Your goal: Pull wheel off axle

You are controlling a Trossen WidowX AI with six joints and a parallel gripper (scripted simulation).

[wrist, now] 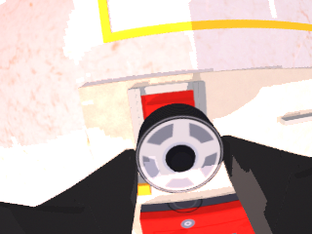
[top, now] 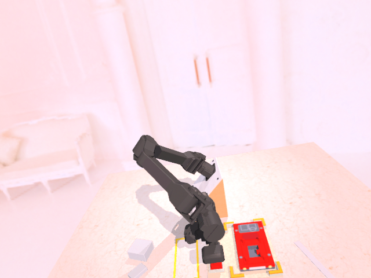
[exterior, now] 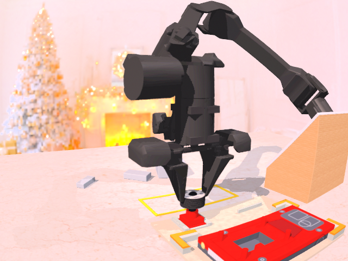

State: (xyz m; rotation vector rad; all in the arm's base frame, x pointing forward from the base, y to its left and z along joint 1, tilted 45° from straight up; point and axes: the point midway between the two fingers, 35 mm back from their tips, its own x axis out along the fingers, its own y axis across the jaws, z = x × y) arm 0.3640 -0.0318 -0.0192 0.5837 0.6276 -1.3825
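Now: gripper tip 20 mm above the upright axle. Round my gripper tip: wheel: right at my gripper tip; then thin white strip: 20 mm ahead, 310 mm to the left, 50 mm below.
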